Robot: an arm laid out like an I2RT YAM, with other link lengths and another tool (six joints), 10 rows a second.
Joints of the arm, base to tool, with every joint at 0 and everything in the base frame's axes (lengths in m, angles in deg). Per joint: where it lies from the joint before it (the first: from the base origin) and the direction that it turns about. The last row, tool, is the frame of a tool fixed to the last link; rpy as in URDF.
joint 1: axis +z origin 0 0 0.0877
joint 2: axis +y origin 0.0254 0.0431 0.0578
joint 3: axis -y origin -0.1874 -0.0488 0
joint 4: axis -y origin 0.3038 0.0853 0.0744
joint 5: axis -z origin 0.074 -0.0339 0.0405
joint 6: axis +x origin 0.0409 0 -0.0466
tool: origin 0.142 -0.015 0.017 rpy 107.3 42.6 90
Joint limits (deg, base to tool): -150..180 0..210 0..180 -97..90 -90..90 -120..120
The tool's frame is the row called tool.
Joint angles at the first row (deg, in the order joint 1, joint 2, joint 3, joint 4, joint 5, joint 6):
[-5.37, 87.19, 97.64, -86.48, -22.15, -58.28]
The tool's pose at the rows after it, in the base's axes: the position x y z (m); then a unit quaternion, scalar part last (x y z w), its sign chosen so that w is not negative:
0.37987 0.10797 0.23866 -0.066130 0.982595 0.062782 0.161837
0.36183 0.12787 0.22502 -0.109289 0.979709 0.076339 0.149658
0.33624 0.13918 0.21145 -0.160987 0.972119 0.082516 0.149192
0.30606 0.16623 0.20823 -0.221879 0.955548 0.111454 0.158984
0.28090 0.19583 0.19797 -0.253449 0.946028 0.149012 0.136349
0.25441 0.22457 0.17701 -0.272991 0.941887 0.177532 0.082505
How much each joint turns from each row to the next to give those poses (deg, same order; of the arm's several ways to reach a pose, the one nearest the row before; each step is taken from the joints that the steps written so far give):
[1.50, -0.70, -0.43, 0.08, -4.38, -0.25]
[2.28, -2.46, -4.91, -0.08, -1.25, -3.07]
[1.15, -5.44, -7.56, 0.00, -0.78, -5.45]
[3.16, -5.72, -6.50, 0.00, -3.16, -4.49]
[4.30, -1.50, -4.05, -0.01, -3.34, 0.08]
[5.36, 1.49, -3.08, 0.01, -2.20, 2.37]

